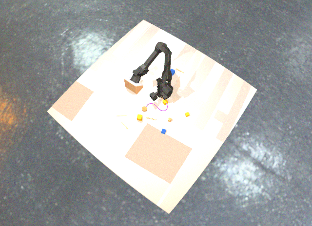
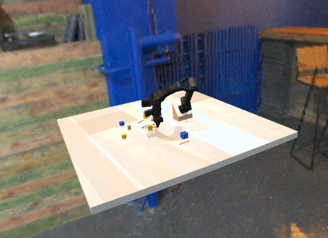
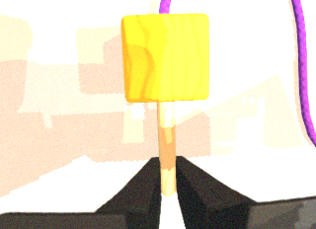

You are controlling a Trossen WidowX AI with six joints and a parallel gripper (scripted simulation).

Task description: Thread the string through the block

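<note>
The yellow cube lies 50 mm ahead of my gripper tip, 20 mm to the right of it and 10 mm above it. From my gripper tip the other things lie so: round wooden button (60 mm behind, 160 mm to the right); small wooden cylinder (160 mm ahead, 130 mm to the right, 10 mm above).
</note>
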